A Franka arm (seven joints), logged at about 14 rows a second.
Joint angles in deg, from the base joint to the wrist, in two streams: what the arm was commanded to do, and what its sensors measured. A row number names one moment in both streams.
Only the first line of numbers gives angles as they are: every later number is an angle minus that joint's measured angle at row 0.
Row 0, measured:
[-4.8, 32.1, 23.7, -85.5, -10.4, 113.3, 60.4]
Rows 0 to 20, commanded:
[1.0, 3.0, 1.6, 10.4, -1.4, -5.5, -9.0]
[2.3, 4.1, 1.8, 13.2, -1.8, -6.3, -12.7]
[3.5, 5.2, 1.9, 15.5, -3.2, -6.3, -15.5]
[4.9, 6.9, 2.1, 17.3, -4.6, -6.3, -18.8]
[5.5, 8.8, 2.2, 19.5, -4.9, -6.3, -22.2]
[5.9, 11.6, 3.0, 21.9, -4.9, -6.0, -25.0]
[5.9, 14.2, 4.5, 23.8, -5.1, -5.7, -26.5]
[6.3, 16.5, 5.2, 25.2, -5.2, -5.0, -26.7]
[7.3, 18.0, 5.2, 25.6, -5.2, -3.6, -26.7]
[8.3, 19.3, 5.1, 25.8, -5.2, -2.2, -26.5]
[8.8, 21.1, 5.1, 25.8, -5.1, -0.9, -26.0]
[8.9, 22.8, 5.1, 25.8, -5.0, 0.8, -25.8]
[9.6, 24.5, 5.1, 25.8, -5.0, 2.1, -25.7]
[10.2, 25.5, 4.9, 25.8, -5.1, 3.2, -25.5]
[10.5, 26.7, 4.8, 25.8, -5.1, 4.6, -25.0]
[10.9, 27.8, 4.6, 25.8, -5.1, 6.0, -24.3]
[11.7, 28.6, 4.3, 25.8, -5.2, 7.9, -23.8]
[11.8, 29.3, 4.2, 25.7, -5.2, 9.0, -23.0]
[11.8, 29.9, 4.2, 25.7, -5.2, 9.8, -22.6]
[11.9, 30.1, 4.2, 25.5, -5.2, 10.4, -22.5]
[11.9, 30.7, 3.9, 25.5, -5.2, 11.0, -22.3]
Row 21, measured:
[10.9, 29.4, 4.2, 22.7, -3.6, 10.6, -24.3]
